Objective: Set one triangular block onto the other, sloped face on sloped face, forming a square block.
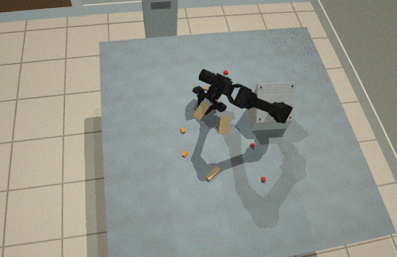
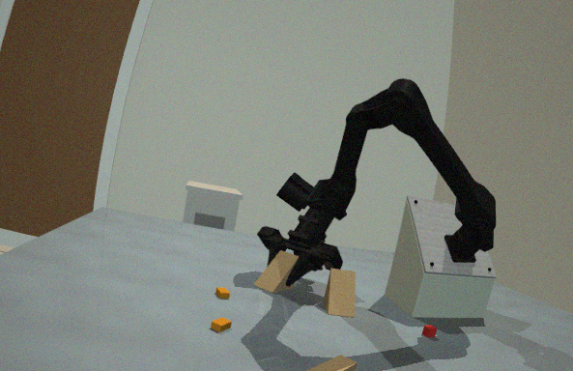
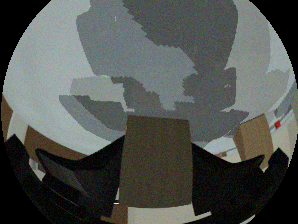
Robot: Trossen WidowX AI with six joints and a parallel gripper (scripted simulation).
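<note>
Now: the tan triangular block 10 mm behind my gripper tip, 10 mm to the right of it and 10 mm above it. From my gripper tip the other things lie so: flat tan plank (330 mm to the left).
</note>
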